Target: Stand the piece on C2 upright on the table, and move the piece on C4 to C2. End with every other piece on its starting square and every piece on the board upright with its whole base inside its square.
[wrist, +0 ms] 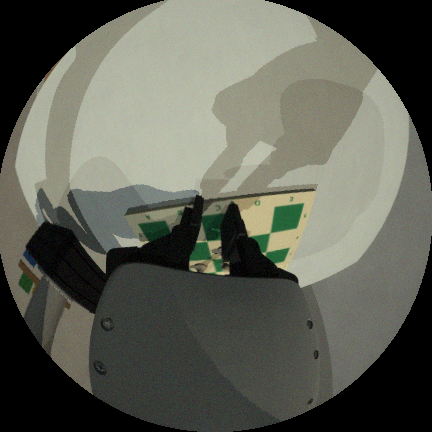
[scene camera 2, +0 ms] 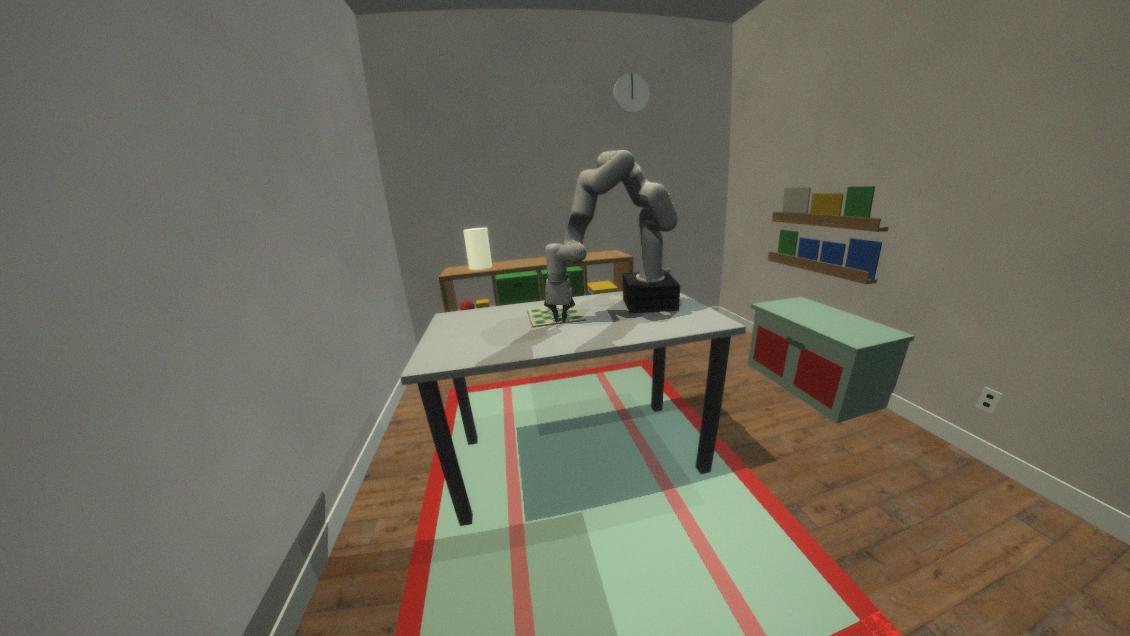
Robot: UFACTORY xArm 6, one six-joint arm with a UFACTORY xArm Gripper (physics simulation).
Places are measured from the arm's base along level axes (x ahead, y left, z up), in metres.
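Pixels of known places: gripper, fingertip midpoint: (wrist: 212, 211) (scene camera 2: 560, 320); arm's base, link origin: (wrist: 56, 284) (scene camera 2: 650, 278).
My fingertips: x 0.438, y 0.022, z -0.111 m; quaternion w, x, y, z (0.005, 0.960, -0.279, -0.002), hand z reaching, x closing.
For each thing: its top centre in the pictures, then the offset to it from my fingertips. Level surfaces: height alone.
- cream board, top centre: (wrist: 226, 264) (scene camera 2: 555, 313) dx -0.009, dy -0.100, dz -0.003 m
- second grey piece, top centre: (wrist: 199, 285) dx -0.048, dy -0.092, dz +0.029 m
- grey table top, surface height: dz -0.009 m
The green and cream board (scene camera 2: 540, 317) (wrist: 262, 220) lies on the table. My gripper (scene camera 2: 560, 319) (wrist: 212, 211) is low over the board's near edge, at column C, with its fingers partly open and nothing held between them. In the wrist view, a grey piece (wrist: 216, 251) shows through the gap between the fingers, around C2; its base is hard to make out. A second grey piece (wrist: 200, 267) shows lower left, partly cut off by the gripper body. Another small piece is mostly hidden by the right finger. Which piece is on C4 cannot be told.
The grey table top (scene camera 2: 474, 339) (wrist: 150, 100) extends around the board, with arm shadows across it. The black robot base (scene camera 2: 650, 293) stands at the table's back right. A low wooden shelf (scene camera 2: 537, 263) with a white lamp (scene camera 2: 477, 248) stands behind the table.
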